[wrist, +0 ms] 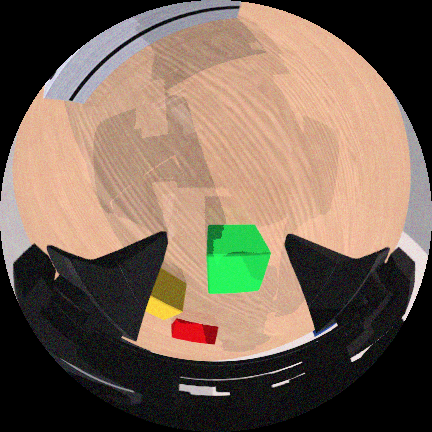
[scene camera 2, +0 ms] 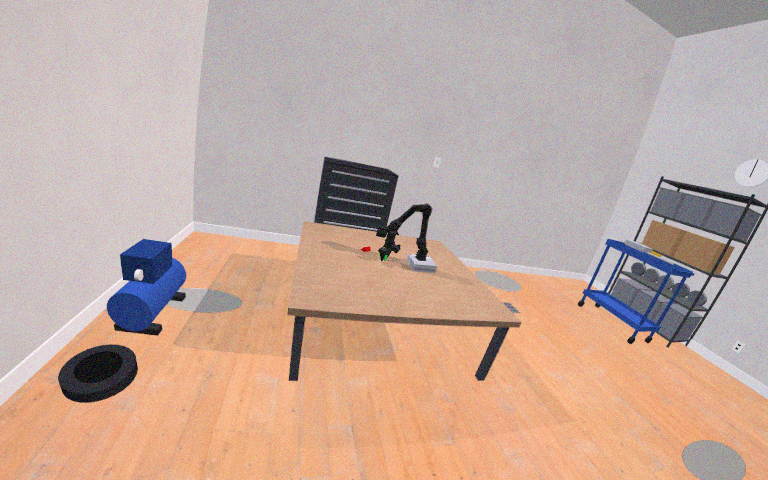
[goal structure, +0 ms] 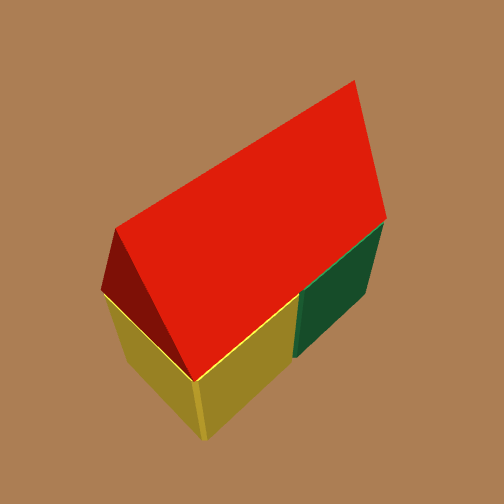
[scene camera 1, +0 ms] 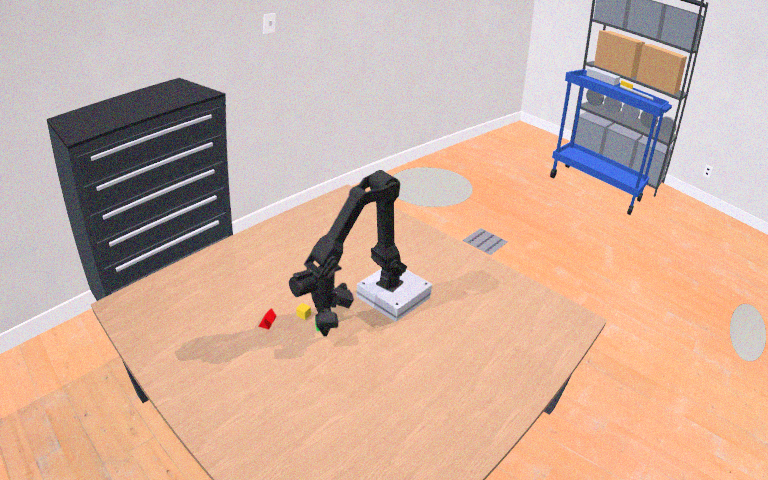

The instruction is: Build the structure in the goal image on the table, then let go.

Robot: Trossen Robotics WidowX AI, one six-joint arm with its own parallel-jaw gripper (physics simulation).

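Places are measured from the arm's base along level axes (x ahead, y left, z up), in millimetres.
Pixels of known places: gripper, fingertip midpoint: (wrist: 228, 239) (scene camera 2: 384, 259); arm's base, origin of the base link: (scene camera 2: 420, 258) (scene camera 1: 389, 283).
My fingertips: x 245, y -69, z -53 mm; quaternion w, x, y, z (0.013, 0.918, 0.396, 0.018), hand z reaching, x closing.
Ahead of a thing's pixels: the offset from my fingertips to its middle. Level surfaces: height alone.
A green cube {dx +5, dy -2, dz +14 mm} (wrist: 235, 270) (scene camera 2: 385, 258) sits on the table between the spread fingertips of my gripper (wrist: 228, 239); in scene camera 1 it is almost wholly hidden behind the fingers. The gripper is open and low over the table, with a gap on each side of the cube in the wrist view. A yellow cube {dx +0, dy -78, dz +14 mm} (scene camera 1: 303, 311) (wrist: 170, 295) lies beside the green one, partly hidden by the left finger in the wrist view. A red block {dx +100, dy -148, dz +5 mm} (scene camera 1: 267, 318) (scene camera 2: 365, 249) (wrist: 192, 331) lies farther out, past the yellow cube, and looks like a slanted or wedge shape in scene camera 1.
The arm's white base (scene camera 1: 394, 294) (scene camera 2: 422, 263) stands on the wooden table {dz -3 mm} (scene camera 1: 396, 396) (scene camera 2: 362, 288) near the cubes. A black drawer cabinet (scene camera 1: 152, 169) (scene camera 2: 356, 192) stands behind the table. A blue cart (scene camera 1: 600, 164) stands away on the floor.
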